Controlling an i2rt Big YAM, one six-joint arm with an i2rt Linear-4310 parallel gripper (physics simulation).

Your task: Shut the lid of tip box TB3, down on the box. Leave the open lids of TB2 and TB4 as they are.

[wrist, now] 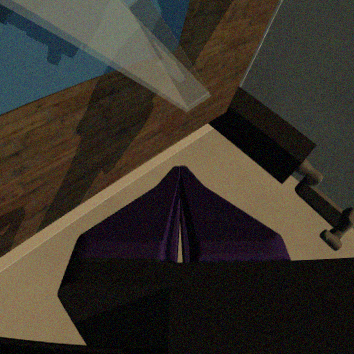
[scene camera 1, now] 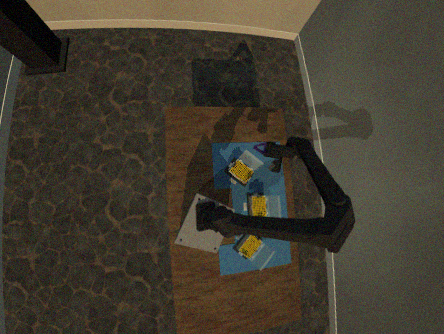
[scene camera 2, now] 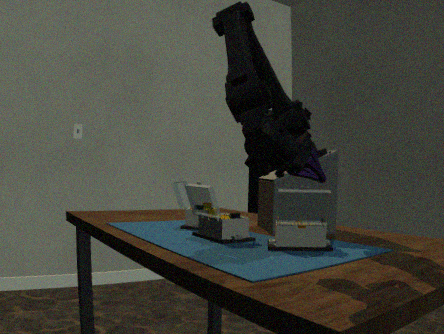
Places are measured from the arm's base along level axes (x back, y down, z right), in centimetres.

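Pixels of known places: gripper, between the fingertips: (wrist: 179, 176) (scene camera 1: 253, 147) (scene camera 2: 324, 181); arm's base, origin of its link: (scene camera 1: 205, 215).
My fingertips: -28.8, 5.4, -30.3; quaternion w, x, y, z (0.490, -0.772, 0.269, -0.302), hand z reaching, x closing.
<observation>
Ahead of a thing's pixels: the offset from my fingertips to its middle, as dx, dy, dz. "spot": to the spot under its first point. Level surfaces: height alone.
The box I take for TB3 (scene camera 1: 241, 171) (scene camera 2: 301, 235) stands at the near end of the mat in the second scene view; its label is not readable. Its clear lid {spot: -0.2, +6.1, +5.5} (scene camera 1: 251, 159) (scene camera 2: 303, 206) stands open and upright. Part of a clear lid (wrist: 145, 60), apparently TB3's, shows in the wrist view, ahead of the fingertips. My gripper (scene camera 1: 255, 147) (scene camera 2: 324, 180) (wrist: 179, 176) is shut and empty, above the level of the lid's top edge. No contact with the lid is visible. The middle box {-1.6, +13.4, +32.2} (scene camera 1: 259, 205) (scene camera 2: 225, 228) and the third box {+5.0, +10.3, +53.4} (scene camera 1: 250, 246) also have open lids.
The boxes stand on a blue mat {dy +16.7} (scene camera 1: 225, 267) (scene camera 2: 252, 270) on the wooden table {dy +17.0} (scene camera 1: 232, 300) (scene camera 2: 350, 305). A grey slanted mount (scene camera 1: 187, 235) (scene camera 2: 332, 200) carries the arm beside the mat. The arm reaches across above the middle and third boxes in the first scene view.
</observation>
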